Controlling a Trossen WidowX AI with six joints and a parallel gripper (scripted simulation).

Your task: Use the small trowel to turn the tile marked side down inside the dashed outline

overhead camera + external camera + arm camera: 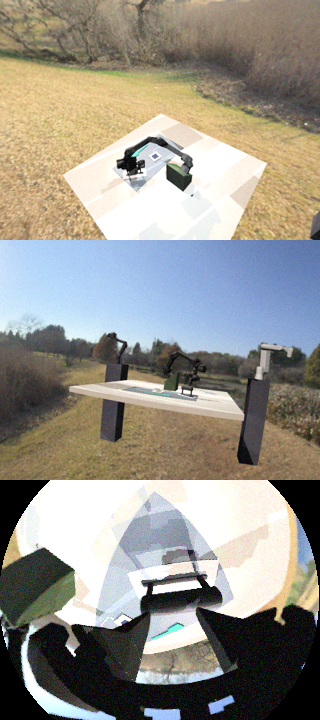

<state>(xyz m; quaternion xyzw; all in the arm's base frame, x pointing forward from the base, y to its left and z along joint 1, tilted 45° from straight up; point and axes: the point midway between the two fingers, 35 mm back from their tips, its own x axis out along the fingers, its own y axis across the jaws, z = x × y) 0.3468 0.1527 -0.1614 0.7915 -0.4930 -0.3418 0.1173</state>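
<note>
The grey mat lies 210 mm to the right of my gripper tip, 110 mm below it and 40 mm ahead of it. Also, from my gripper tip: tile (250 mm to the right, 90 mm below, 10 mm ahead); then teal trowel (190 mm to the right, 180 mm ahead, 90 mm below).
</note>
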